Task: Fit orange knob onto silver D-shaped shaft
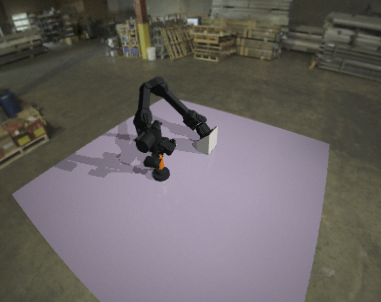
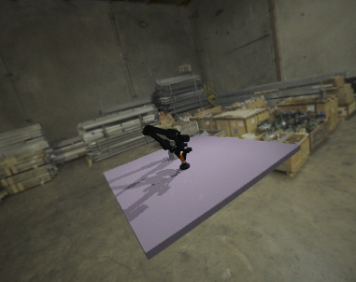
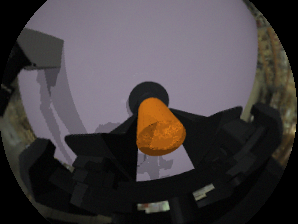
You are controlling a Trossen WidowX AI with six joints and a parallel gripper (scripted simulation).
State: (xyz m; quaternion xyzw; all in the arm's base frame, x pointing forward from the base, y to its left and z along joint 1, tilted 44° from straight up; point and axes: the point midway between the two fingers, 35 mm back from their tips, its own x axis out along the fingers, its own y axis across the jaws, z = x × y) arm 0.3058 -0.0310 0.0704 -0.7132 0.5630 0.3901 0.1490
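The orange knob lies 30 mm above my gripper tip. Also, from my gripper tip: round pedestal: 40 mm below.
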